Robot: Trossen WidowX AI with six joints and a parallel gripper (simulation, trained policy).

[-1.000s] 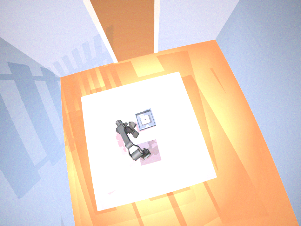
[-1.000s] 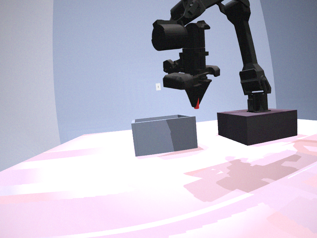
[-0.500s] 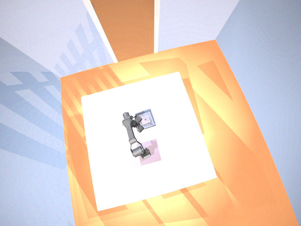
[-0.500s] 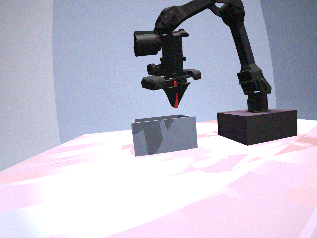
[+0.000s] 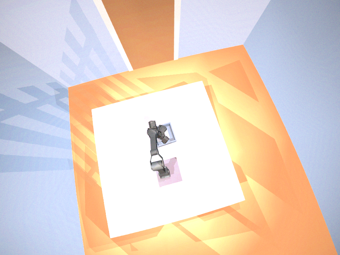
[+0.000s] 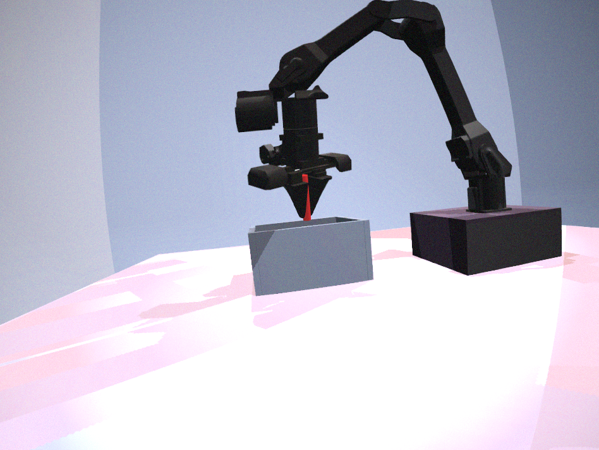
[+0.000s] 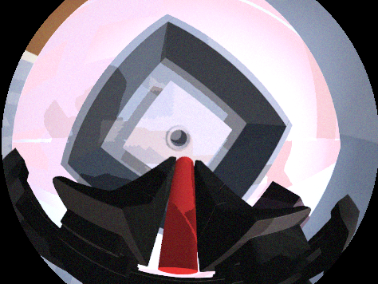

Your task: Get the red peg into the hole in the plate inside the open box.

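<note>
My gripper tip is now 1 cm to the right of the red peg and 3 cm below it. Also, from my gripper tip: grey box 1 cm ahead, 1 cm to the right, 8 cm below.
</note>
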